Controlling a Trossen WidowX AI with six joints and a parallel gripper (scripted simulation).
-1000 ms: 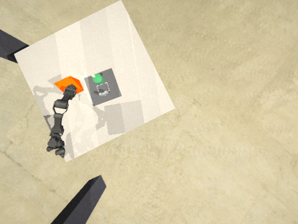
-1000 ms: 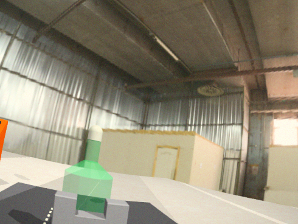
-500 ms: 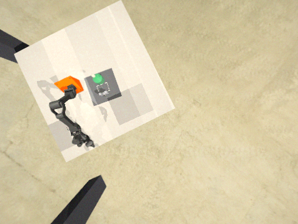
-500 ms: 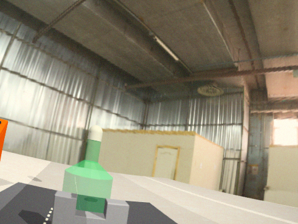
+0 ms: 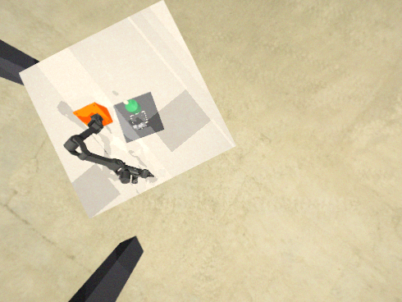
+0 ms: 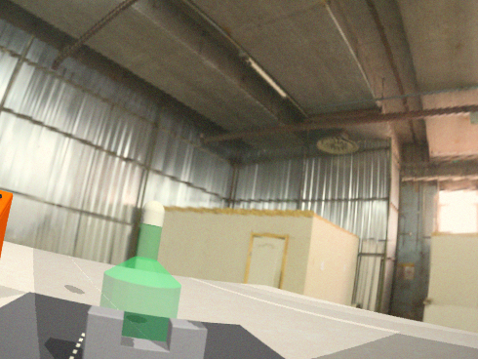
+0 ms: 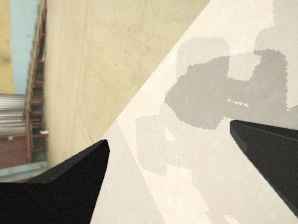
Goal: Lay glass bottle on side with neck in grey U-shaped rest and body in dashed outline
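Now: the green glass bottle 540 mm to the left of my gripper tip, 100 mm ahead of it and 50 mm above it. From my gripper tip the other things lie so: dark grey mat: 460 mm to the left, 90 mm ahead, 40 mm below.
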